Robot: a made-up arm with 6 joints. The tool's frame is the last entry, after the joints.
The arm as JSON. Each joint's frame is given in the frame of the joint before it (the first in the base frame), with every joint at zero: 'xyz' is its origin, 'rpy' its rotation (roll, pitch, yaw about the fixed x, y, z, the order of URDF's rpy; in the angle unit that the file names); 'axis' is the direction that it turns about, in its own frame. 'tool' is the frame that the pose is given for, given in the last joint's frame.
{
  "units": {
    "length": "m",
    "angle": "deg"
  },
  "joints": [
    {
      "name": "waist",
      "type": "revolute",
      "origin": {
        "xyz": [
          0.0,
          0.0,
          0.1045
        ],
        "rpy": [
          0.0,
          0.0,
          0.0
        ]
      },
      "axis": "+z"
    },
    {
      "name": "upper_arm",
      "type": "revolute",
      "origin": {
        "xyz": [
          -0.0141,
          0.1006,
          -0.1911
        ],
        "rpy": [
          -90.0,
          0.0,
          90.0
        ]
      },
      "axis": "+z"
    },
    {
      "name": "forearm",
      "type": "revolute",
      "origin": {
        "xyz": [
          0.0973,
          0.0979,
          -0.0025
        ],
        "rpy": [
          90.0,
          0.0,
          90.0
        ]
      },
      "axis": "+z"
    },
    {
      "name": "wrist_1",
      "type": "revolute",
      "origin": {
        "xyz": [
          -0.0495,
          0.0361,
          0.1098
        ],
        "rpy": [
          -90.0,
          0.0,
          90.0
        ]
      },
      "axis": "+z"
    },
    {
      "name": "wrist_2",
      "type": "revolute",
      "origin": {
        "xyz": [
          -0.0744,
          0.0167,
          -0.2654
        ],
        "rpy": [
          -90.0,
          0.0,
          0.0
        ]
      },
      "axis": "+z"
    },
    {
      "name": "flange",
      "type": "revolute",
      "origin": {
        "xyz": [
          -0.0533,
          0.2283,
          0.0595
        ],
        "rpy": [
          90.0,
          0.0,
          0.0
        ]
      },
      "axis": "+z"
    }
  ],
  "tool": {
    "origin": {
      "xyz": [
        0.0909,
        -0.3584,
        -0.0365
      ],
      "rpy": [
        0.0,
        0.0,
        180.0
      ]
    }
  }
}
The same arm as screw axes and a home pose.
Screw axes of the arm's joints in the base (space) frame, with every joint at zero. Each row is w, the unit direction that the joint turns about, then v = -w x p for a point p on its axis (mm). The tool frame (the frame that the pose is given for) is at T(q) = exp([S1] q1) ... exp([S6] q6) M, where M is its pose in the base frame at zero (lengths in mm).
S1: w 0 0 1 v 0 0 0
S2: w -1 0 0 v 0 86.6 100.6
S3: w 0 1 0 v 184.5 0 -11.6
S4: w 0 0 1 v 307.7 47.7 0
S5: w 0 -1 0 v -400.4 0 -26.7
S6: w 0 0 1 v 231.5 -80 0
M =
1 0 0 -10.9
0 1 0 589.9
0 0 1 -665.2
0 0 0 1

